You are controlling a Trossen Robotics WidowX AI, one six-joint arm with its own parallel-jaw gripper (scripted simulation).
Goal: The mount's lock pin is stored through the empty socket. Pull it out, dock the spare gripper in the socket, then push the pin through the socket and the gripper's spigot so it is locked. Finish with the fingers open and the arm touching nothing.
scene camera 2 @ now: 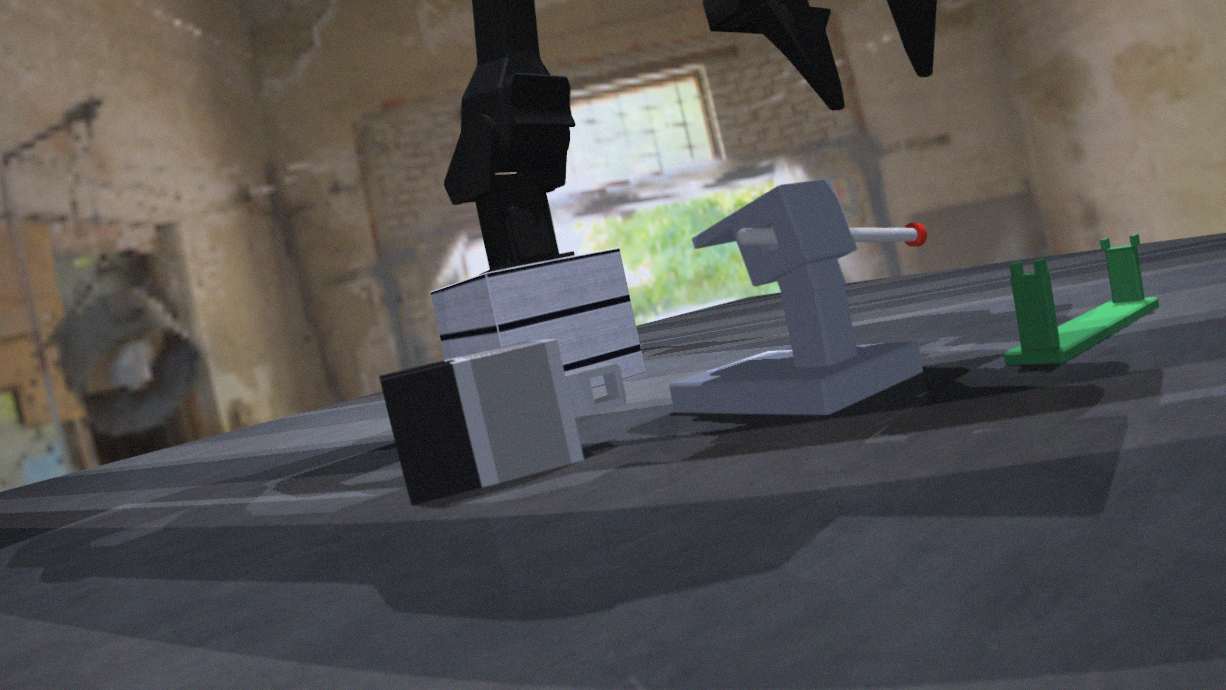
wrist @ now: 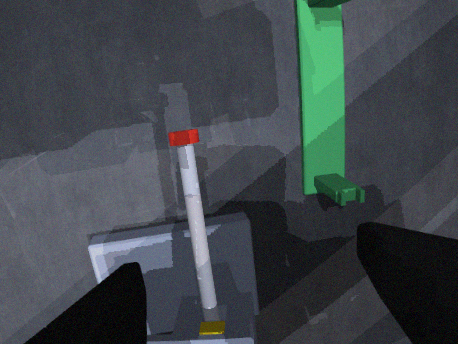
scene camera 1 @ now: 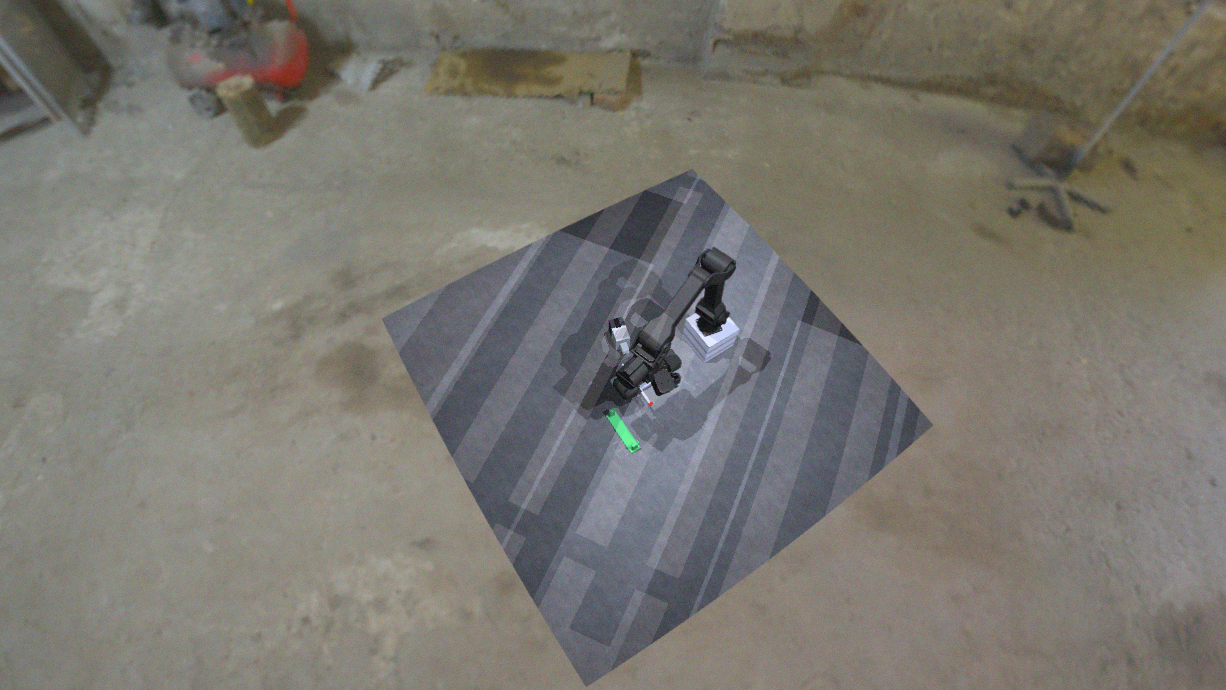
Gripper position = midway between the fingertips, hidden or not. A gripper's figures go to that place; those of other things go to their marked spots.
Labels:
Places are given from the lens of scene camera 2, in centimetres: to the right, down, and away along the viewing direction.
my gripper (scene camera 2: 879, 93): 15, -14, 42
lock pin (scene camera 2: 914, 234): 18, -6, 44

